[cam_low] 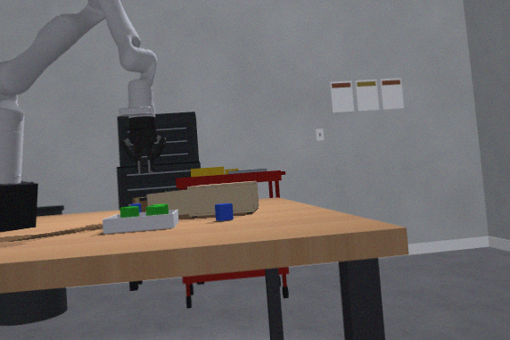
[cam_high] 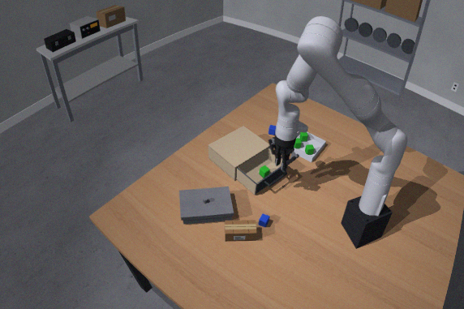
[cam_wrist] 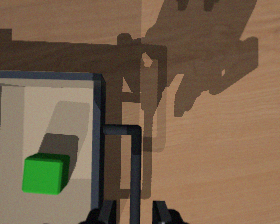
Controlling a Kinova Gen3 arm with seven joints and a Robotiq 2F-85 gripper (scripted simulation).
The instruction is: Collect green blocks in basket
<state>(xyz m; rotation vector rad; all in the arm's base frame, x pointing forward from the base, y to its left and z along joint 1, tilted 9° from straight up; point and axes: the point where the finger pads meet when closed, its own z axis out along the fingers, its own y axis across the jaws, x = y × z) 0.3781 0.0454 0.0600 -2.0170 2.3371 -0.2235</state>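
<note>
The drawer is 110 mm below my hand, 90 mm ahead of it and 10 mm to the right of it. Round my hand: grey lid (260 mm to the left, 140 mm ahead, 100 mm below); cardboard box (270 mm to the left, 110 mm below, 30 mm behind); light wooden cabinet (160 mm ahead, 110 mm below, 20 mm to the right).
</note>
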